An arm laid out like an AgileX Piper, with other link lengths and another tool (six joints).
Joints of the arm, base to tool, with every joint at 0 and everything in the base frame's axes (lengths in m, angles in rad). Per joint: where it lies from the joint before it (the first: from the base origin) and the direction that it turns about. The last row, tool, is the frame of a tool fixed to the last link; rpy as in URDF.
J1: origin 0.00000 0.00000 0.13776 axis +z
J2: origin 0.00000 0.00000 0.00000 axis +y
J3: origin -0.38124 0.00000 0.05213 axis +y
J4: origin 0.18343 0.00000 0.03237 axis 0.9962 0 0.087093
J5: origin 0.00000 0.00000 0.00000 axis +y
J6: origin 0.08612 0.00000 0.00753 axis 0.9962 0 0.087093
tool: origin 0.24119 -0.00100 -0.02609 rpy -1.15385 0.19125 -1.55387
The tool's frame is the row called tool.
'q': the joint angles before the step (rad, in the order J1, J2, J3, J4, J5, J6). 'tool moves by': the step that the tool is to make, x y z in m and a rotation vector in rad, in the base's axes. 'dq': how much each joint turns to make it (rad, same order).
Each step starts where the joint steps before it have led.
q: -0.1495 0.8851 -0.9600 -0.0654 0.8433 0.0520
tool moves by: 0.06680 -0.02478 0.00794 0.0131 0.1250 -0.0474
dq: -0.0407 0.2854 -0.2324 -0.0095 0.0726 0.0006
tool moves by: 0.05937 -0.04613 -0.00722 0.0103 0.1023 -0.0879
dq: -0.0894 0.2576 -0.2418 -0.0069 0.0856 -0.0116
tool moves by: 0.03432 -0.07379 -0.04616 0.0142 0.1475 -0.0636
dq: -0.1585 0.2620 -0.1854 0.0271 0.0599 -0.1175
